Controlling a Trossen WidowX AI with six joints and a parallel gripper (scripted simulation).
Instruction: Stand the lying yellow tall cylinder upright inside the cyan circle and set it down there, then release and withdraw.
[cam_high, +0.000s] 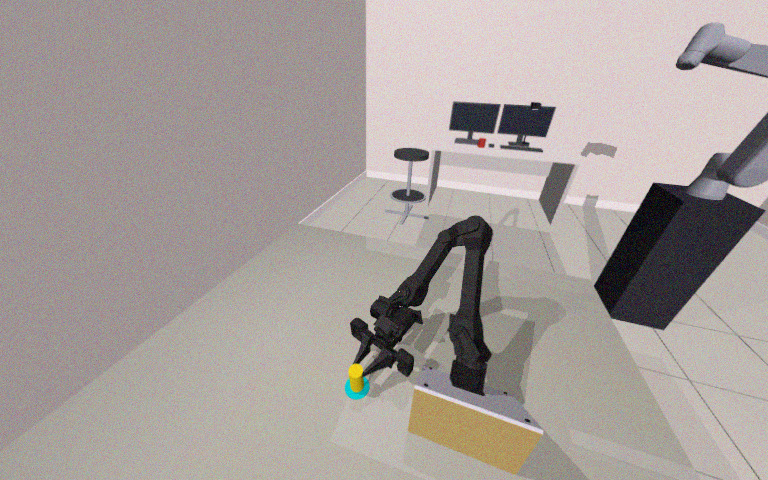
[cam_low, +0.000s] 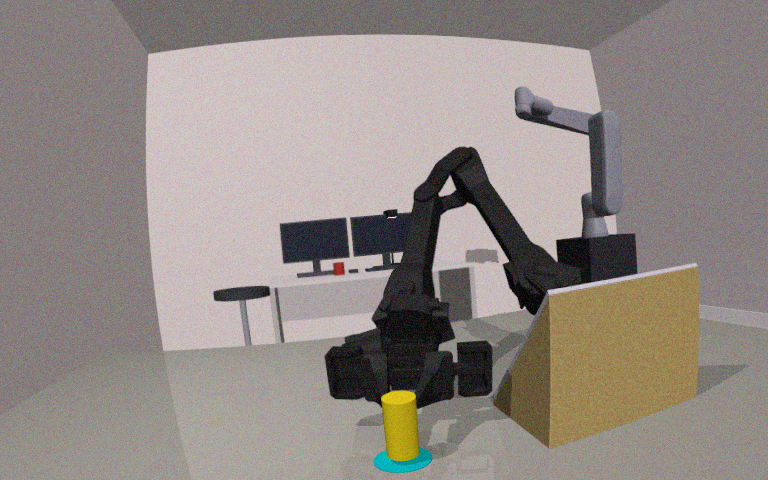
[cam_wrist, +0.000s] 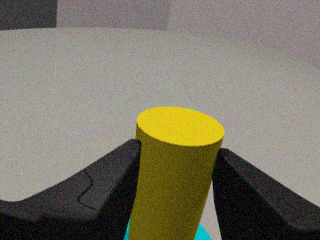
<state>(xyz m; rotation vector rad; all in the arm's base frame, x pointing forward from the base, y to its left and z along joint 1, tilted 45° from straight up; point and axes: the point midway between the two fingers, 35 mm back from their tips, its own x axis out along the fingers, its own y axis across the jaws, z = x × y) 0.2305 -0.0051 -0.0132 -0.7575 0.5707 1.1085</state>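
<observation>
The cyan circle is 60 mm below my gripper tip. From my gripper tip the other things lie so: yellow tall cylinder (20 mm below).
</observation>
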